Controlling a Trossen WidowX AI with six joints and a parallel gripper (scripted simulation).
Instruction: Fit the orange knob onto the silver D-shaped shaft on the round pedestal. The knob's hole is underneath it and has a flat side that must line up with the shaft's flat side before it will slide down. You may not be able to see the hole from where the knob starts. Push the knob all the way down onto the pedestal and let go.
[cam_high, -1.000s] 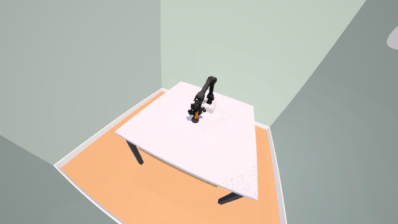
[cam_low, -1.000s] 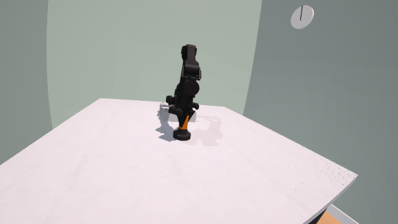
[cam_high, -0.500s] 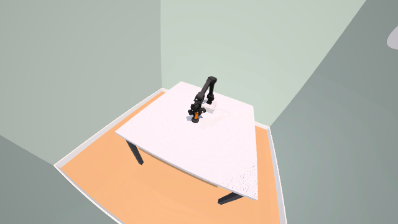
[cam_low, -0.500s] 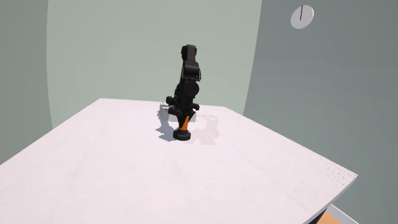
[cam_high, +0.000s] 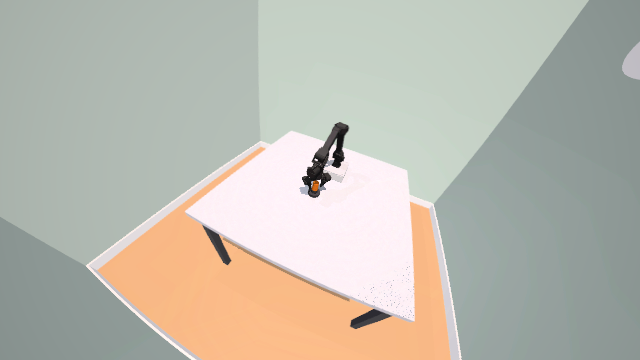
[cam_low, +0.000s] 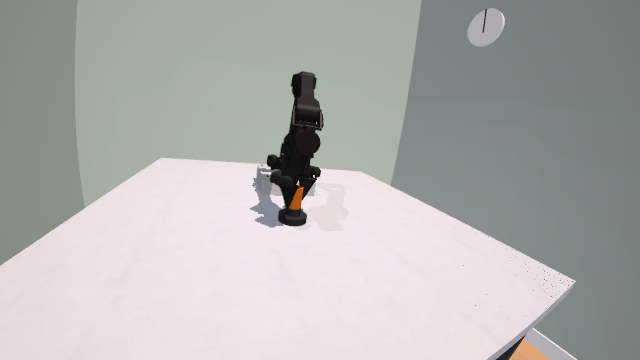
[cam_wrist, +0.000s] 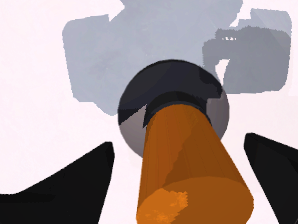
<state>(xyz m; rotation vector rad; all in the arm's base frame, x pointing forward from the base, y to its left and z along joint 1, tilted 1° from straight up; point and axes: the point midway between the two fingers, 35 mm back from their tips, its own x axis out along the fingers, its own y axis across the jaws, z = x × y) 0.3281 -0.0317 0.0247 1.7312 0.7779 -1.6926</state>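
Right now my gripper tip is 30 mm below the orange knob. Round my gripper tip: dark round pedestal 20 mm below.
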